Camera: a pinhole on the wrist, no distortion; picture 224 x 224 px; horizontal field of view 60.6 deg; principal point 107.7 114.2 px. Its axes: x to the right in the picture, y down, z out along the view. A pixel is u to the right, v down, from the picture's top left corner.
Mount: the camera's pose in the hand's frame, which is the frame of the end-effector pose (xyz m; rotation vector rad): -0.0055 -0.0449 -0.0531 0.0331 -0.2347 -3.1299
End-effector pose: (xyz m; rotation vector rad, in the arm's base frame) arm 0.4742 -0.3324 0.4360 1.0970 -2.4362 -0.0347
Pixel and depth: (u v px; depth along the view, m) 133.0 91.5 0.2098
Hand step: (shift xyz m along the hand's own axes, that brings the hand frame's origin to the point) -0.0377 0.0108 0.1500
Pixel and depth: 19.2 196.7 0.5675
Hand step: 0.2447 -0.2007 0.5498
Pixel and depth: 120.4 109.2 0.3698
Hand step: -0.0379 0.0197 0.3105
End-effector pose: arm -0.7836 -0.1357 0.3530 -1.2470 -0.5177 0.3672
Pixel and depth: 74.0 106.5 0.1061
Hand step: 0.0109 -0.0248 0.0515
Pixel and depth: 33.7 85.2 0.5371
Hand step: 0.1903 0.1164 0.4701
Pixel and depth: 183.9 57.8 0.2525
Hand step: -0.1113 0.0658 0.1833
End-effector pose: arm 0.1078 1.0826 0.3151 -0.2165 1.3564 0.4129
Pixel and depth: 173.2 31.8 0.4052
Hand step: -0.1527 0.1872 0.3186
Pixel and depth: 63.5 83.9 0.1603
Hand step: 0.0280 0.0042 0.1024
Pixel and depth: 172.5 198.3 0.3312
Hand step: -0.1243 -0.1397 0.2937
